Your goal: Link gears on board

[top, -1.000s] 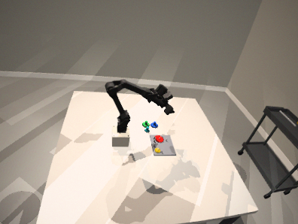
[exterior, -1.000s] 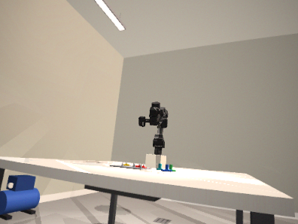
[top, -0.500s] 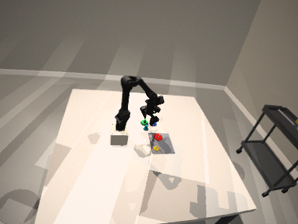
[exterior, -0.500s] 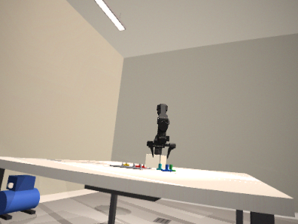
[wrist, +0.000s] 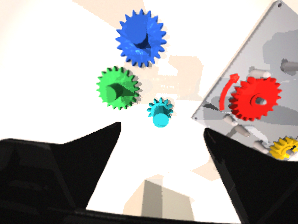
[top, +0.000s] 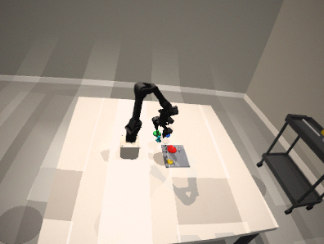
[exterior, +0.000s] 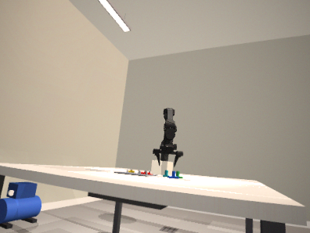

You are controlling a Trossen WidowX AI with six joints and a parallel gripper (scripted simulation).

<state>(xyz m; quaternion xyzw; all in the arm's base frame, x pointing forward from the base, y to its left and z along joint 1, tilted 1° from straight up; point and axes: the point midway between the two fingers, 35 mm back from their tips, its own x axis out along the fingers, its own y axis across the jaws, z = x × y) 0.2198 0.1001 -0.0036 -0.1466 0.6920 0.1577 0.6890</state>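
The cyan gear is 50 mm below my gripper tip. The rest, counted from my gripper tip: green gear (70 mm to the left, 50 mm below); then blue gear (70 mm to the left, 70 mm ahead, 50 mm below); then red arrow (70 mm to the right, 70 mm ahead, 50 mm below).
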